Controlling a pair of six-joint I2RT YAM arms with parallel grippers.
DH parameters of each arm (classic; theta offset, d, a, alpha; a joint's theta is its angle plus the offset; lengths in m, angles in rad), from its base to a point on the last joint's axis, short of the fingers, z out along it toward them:
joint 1: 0 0.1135 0.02 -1.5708
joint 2: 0 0 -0.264 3.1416
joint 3: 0.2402 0 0.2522 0
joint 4: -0.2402 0 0.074 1.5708
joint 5: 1.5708 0 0 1.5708
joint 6: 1.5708 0.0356 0 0
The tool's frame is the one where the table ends.
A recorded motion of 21 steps. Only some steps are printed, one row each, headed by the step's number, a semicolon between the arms.
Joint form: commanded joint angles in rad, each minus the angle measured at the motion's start. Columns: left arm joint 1, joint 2, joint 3, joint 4, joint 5, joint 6; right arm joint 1, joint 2, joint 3, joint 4, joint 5, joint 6.
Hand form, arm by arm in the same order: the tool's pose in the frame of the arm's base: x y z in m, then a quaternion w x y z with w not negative. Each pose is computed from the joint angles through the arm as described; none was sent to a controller.
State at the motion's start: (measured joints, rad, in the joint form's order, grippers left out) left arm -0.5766 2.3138 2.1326 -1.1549 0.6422 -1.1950; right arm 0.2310 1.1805 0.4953 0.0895 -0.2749 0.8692
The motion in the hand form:
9: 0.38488 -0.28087 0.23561 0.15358 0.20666 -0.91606 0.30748; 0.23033 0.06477 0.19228 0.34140 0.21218 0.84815 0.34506
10: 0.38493 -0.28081 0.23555 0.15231 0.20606 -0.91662 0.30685; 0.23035 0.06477 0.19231 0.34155 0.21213 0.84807 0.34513
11: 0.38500 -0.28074 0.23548 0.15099 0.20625 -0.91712 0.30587; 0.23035 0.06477 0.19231 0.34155 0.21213 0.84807 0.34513
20: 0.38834 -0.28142 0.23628 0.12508 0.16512 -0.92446 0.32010; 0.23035 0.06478 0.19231 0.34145 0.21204 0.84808 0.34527
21: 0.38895 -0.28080 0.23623 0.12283 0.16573 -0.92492 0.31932; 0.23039 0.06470 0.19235 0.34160 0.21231 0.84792 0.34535
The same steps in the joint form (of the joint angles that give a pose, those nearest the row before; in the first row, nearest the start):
9: -0.0084 -0.0084 0.0302 0.0042 0.0111 0.0717; 0.0046 0.0000 0.0111 0.0053 0.0130 -0.0011
10: -0.0084 -0.0084 0.0301 0.0042 0.0084 0.0736; 0.0046 0.0000 0.0111 0.0057 0.0130 -0.0011
11: -0.0084 -0.0084 0.0301 0.0042 0.0050 0.0740; 0.0046 0.0000 0.0111 0.0057 0.0130 -0.0011
20: -0.0061 -0.0084 0.0302 0.0355 -0.0015 0.1556; 0.0046 0.0000 0.0111 0.0057 0.0126 -0.0011
21: -0.0046 -0.0084 0.0301 0.0366 -0.0057 0.1564; 0.0042 0.0000 0.0111 0.0061 0.0126 -0.0008

